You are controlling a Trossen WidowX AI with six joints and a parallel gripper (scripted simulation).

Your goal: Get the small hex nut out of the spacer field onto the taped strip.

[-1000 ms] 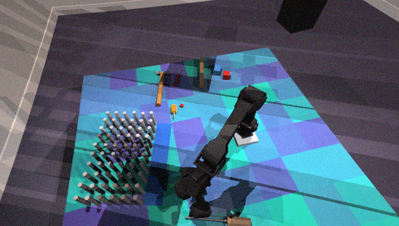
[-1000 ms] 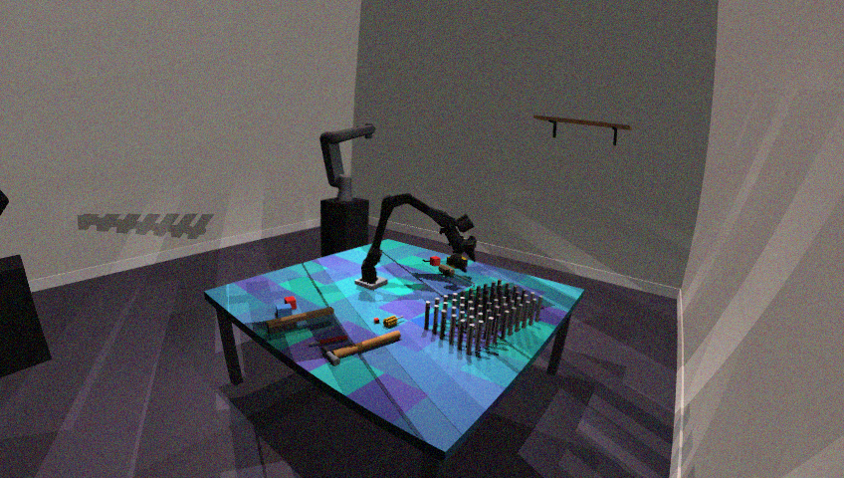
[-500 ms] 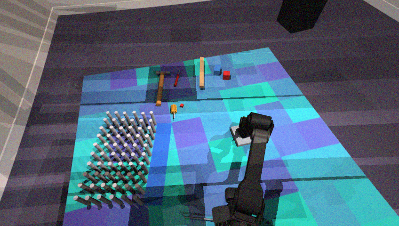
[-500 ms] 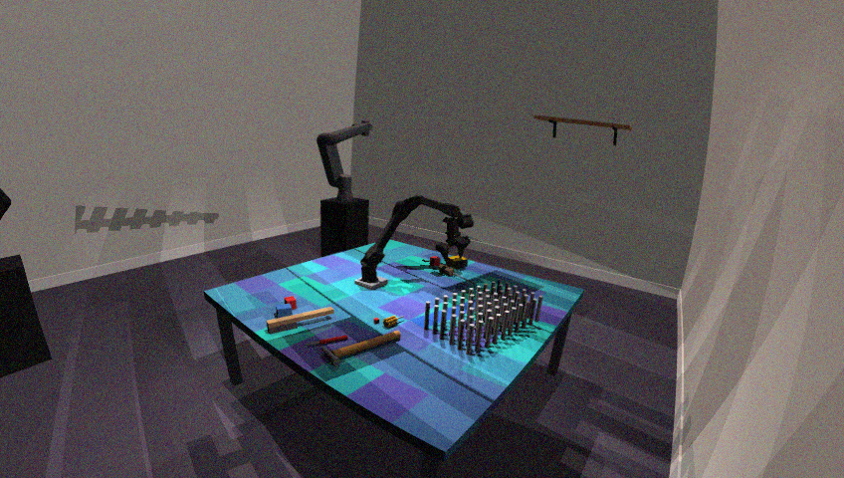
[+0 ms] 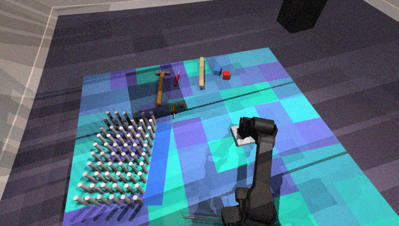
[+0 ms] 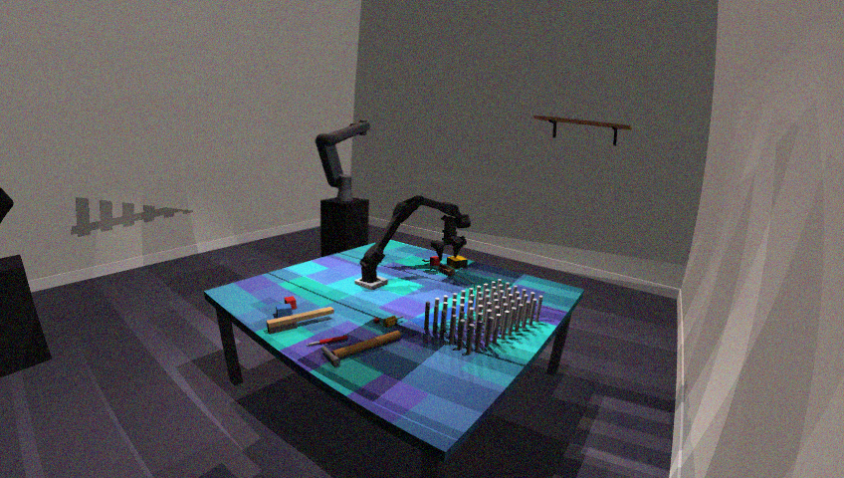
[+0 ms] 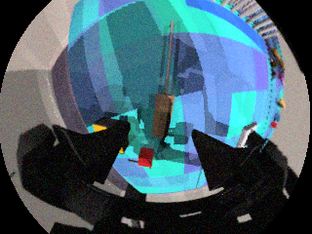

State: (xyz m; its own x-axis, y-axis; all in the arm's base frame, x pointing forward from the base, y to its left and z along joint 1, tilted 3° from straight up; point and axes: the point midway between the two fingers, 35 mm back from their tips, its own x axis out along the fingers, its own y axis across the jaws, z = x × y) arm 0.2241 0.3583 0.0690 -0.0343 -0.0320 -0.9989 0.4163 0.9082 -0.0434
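Right now my gripper tip is 90 mm short of the hook tool, 60 mm above it and 50 mm to the left of it. Round my gripper tip: yellow screwdriver: 620 mm to the right, 90 mm ahead, 60 mm below; then bent wire: 170 mm behind, 110 mm to the left, 70 mm below; then blue taped strip: 370 mm to the right, 230 mm ahead, 80 mm below.
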